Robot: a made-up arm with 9 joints.
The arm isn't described. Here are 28 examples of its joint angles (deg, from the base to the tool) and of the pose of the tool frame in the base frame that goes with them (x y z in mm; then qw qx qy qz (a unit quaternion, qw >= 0)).
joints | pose
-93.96 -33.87 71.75 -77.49 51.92 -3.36 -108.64 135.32 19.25 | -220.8 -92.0 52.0 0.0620 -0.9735 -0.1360 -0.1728
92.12 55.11 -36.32 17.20 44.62 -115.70 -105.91 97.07 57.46 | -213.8 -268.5 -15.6 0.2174 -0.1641 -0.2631 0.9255
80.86 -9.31 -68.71 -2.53 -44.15 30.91 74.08 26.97 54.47 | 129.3 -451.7 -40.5 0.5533 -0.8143 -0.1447 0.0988
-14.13 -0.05 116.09 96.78 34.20 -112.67 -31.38 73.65 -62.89 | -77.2 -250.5 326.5 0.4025 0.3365 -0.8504 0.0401
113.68 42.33 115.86 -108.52 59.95 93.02 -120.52 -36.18 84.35 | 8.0 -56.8 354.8 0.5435 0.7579 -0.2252 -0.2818
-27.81 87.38 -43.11 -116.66 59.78 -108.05 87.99 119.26 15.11 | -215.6 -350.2 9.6 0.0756 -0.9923 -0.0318 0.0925
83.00 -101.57 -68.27 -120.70 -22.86 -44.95 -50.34 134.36 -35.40 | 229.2 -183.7 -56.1 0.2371 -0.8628 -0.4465 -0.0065
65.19 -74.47 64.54 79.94 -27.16 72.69 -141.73 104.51 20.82 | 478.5 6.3 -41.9 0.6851 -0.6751 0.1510 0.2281
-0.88 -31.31 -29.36 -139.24 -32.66 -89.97 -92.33 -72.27 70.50 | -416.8 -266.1 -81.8 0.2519 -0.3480 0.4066 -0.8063
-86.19 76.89 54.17 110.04 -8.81 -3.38 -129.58 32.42 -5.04 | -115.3 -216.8 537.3 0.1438 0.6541 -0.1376 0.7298
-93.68 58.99 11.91 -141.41 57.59 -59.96 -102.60 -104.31 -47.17 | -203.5 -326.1 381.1 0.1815 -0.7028 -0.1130 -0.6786
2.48 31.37 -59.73 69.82 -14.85 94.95 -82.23 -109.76 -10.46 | -402.2 -579.6 1.9 0.5552 0.0080 -0.3572 0.7511
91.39 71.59 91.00 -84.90 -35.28 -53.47 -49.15 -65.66 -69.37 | -185.1 -181.5 204.8 0.1795 -0.3658 -0.2416 0.8807
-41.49 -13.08 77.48 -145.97 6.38 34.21 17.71 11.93 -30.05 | -152.2 -22.3 25.5 0.2588 0.8552 -0.4370 0.1035
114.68 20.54 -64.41 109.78 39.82 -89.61 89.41 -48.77 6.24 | 91.0 -394.9 52.4 0.8090 0.3730 -0.2187 -0.3981
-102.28 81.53 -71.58 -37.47 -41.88 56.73 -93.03 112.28 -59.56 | -657.3 -497.5 387.6 0.1175 -0.0408 0.2882 0.9495
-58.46 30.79 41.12 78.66 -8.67 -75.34 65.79 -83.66 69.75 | -215.3 -208.8 334.4 0.7095 -0.2408 -0.5330 0.3930
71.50 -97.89 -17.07 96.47 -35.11 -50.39 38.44 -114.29 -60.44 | 144.4 -288.1 -163.7 0.2398 -0.5818 0.0064 0.7771
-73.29 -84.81 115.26 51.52 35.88 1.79 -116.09 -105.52 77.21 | -363.4 -293.6 -67.8 0.8521 0.5207 0.0516 -0.0118
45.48 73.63 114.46 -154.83 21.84 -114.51 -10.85 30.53 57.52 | -222.4 -186.2 14.4 0.0535 -0.2421 0.2983 0.9217
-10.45 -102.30 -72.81 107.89 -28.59 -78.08 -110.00 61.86 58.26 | -235.9 -390.5 179.3 0.9152 0.0335 -0.2830 -0.2850
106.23 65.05 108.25 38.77 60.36 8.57 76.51 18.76 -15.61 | -259.4 -202.0 128.2 0.5071 0.2546 0.3973 0.7212
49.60 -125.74 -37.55 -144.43 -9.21 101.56 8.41 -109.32 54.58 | -181.8 -308.7 -235.5 0.7581 0.1987 -0.6207 0.0228
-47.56 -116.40 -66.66 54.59 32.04 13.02 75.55 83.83 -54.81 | -343.2 -228.2 391.5 0.1724 0.8098 -0.4964 0.2610
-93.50 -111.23 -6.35 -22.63 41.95 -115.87 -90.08 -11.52 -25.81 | -648.3 -334.3 179.6 0.5315 0.2376 0.6048 0.5434
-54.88 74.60 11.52 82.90 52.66 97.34 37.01 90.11 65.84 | -455.7 -605.0 394.6 0.5241 -0.0099 -0.4136 -0.7444
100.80 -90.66 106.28 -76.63 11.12 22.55 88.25 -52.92 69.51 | 142.1 -278.8 485.5 0.7146 0.5518 -0.1454 -0.4047
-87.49 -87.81 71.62 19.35 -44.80 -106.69 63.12 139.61 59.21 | -392.0 -74.6 29.4 0.1897 0.7397 0.2598 0.5911
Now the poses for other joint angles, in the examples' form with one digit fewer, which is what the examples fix.
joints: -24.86 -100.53 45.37 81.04 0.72 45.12 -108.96 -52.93 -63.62
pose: -365 -264 -199 0.310 -0.802 -0.493 0.131
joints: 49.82 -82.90 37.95 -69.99 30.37 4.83 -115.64 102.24 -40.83
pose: 263 -10 65 0.075 0.705 0.661 0.247
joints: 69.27 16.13 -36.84 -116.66 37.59 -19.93 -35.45 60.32 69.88
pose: -157 -168 -6 0.039 0.539 0.074 0.838
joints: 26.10 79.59 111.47 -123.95 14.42 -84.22 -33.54 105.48 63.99
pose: -32 -225 -7 0.140 -0.673 0.591 0.422
